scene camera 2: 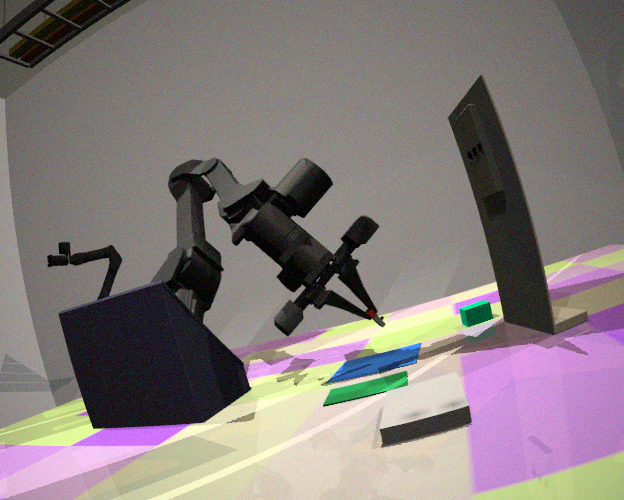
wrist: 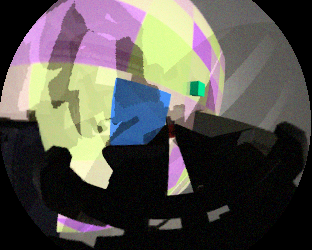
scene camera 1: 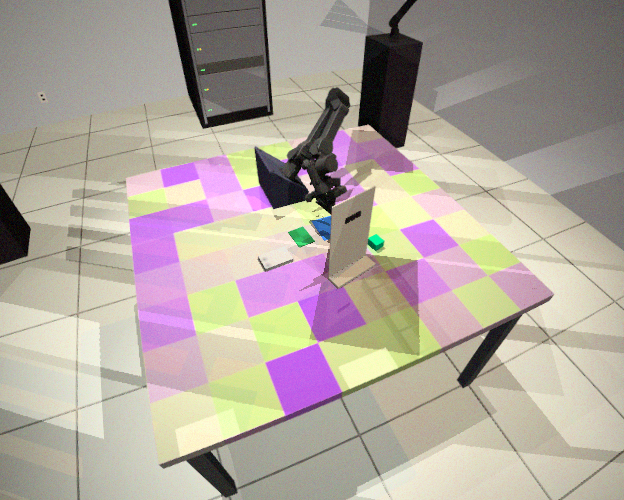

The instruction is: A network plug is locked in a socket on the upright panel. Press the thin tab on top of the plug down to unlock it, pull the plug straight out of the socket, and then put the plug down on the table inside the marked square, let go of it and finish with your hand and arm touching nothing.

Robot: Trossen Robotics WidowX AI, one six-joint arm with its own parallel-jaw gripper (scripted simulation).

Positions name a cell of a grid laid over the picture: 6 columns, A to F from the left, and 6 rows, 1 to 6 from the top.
In view: the gripper (scene camera 2: D4), a flat green square (scene camera 2: D5), a flat pale grey box (scene camera 2: D5) and an upright panel (scene camera 2: E2).
The gripper is seen too in the wrist view (wrist: D4) and in scene camera 1 (scene camera 1: D3). The upright panel shows as well in the wrist view (wrist: E4) and in scene camera 1 (scene camera 1: D3). The wrist view misses the flat green square, which is hidden by the gripper. The wrist view does not show the flat pale grey box, which is hidden by the gripper.
